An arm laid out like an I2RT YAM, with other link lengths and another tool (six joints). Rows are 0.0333 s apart.
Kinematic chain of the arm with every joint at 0, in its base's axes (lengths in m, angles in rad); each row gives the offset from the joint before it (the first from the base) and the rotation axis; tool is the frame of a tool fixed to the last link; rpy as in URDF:
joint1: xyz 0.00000 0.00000 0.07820 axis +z
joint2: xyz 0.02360 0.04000 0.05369 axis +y
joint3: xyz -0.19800 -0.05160 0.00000 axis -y
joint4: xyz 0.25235 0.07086 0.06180 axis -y
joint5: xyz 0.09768 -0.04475 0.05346 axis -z
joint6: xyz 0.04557 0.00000 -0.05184 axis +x
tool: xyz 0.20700 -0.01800 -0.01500 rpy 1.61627 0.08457 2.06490
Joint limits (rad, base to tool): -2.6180..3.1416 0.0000..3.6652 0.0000..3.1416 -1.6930..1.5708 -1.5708..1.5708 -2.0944..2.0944
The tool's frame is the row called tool.
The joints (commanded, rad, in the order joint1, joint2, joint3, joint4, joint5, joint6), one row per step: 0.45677 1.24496 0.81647 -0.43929 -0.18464 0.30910; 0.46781 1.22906 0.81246 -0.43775 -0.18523 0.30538; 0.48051 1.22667 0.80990 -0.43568 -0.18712 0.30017; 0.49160 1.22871 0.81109 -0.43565 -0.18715 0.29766; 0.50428 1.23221 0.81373 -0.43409 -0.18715 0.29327; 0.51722 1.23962 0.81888 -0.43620 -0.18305 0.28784; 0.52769 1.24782 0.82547 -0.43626 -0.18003 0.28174; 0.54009 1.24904 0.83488 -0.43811 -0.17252 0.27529; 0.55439 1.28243 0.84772 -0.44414 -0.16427 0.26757; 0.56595 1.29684 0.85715 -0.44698 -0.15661 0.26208
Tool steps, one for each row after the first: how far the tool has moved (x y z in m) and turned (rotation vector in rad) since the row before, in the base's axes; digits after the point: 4 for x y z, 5 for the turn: -0.0014 0.0046 0.0049 0.00456 -0.01350 0.01420; -0.0031 0.0049 0.0003 -0.00042 -0.00344 0.01780; -0.0025 0.0040 -0.0002 -0.00158 -0.00044 0.01297; -0.0023 0.0048 0.0002 -0.00177 -0.00269 0.01593; -0.0025 0.0037 -0.0011 -0.00740 -0.00028 0.01428; -0.0013 0.0035 -0.0003 -0.00566 -0.00261 0.01303; 0.0000 0.0039 0.0034 -0.00466 -0.01144 0.01227; -0.0041 0.0021 -0.0091 -0.02274 0.01576 0.01475; -0.0016 0.0025 -0.0022 -0.01162 0.00091 0.01088
